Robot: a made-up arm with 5 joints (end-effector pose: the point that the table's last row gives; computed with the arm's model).
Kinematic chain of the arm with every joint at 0, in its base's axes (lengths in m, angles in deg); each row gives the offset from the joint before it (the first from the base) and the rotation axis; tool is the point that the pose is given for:
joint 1: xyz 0 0 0.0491 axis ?
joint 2: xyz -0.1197 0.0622 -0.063 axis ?
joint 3: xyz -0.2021 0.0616 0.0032 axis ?
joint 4: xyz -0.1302 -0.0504 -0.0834 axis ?
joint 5: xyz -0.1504 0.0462 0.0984 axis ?
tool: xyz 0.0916 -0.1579 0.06
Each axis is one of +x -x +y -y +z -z.
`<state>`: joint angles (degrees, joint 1 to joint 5).
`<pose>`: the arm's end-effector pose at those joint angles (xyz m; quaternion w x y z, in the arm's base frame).
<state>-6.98 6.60 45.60 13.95 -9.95</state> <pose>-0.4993 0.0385 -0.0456 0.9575 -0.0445 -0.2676 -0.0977</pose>
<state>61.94 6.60 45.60 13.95 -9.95</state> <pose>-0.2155 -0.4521 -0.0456 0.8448 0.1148 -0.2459 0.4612</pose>
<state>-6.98 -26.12 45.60 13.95 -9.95</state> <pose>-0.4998 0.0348 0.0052 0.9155 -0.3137 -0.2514 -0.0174</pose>
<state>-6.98 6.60 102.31 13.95 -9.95</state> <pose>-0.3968 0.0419 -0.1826 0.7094 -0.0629 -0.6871 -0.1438</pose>
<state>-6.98 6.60 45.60 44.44 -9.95</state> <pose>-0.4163 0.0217 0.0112 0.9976 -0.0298 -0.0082 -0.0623</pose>
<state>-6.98 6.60 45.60 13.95 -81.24</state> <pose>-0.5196 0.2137 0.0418 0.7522 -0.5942 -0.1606 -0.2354</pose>
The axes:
joint 1: +z
joint 2: +x
joint 3: -y
joint 4: +y
joint 5: +x

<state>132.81 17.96 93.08 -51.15 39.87</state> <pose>0.1244 -0.1697 -0.2279 0.0581 -0.9157 0.2379 -0.3187</pose>
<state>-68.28 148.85 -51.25 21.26 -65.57</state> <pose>-0.1557 0.1870 -0.1514 0.8158 0.3453 -0.4455 0.1293</pose>
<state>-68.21 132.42 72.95 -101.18 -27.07</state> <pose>0.2585 0.3668 0.1973 0.5253 0.0660 0.1700 0.8311</pose>
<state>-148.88 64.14 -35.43 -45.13 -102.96</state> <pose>0.4482 0.3691 0.2253 0.1712 -0.0980 0.3165 -0.9279</pose>
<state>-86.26 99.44 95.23 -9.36 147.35</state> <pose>0.1885 0.1887 0.1692 0.0261 0.1216 0.8768 -0.4646</pose>
